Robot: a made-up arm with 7 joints.
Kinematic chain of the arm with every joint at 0, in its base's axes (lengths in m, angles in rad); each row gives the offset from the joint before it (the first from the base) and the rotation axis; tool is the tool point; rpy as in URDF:
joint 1: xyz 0 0 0.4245 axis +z
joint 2: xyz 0 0 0 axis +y
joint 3: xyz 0 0 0.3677 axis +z
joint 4: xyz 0.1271 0 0 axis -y
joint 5: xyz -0.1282 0 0.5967 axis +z
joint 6: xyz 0 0 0 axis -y
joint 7: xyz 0.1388 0 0 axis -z
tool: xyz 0 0 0 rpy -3.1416 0 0
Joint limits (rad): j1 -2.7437..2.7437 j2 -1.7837..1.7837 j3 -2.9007..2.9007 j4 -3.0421..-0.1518 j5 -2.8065..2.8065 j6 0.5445..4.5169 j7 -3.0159..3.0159
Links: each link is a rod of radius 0.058 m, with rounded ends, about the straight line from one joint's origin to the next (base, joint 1, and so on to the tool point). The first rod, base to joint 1, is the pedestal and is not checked.
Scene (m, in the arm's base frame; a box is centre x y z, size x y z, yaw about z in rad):
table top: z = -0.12
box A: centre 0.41 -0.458 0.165 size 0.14 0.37 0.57 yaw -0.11
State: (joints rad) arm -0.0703 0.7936 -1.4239 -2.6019 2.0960 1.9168 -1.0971
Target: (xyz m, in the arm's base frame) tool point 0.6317 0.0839 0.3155
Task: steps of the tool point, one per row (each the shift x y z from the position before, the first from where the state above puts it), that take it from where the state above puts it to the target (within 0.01 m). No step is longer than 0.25 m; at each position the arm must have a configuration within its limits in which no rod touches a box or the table.
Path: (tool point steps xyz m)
1: 0.0719 0.0808 -0.0903
2: 0.0199 0.0975 -0.0531
3: -0.0212 0.0882 -0.0100
4: -0.0411 0.0617 0.0318
5: 0.1516 0.0167 -0.0914
6: 0.1780 0.0542 -0.0330
7: 0.1767 0.0835 0.0369
8: 0.1489 0.0961 0.1076
9: 0.1001 0.0860 0.1674

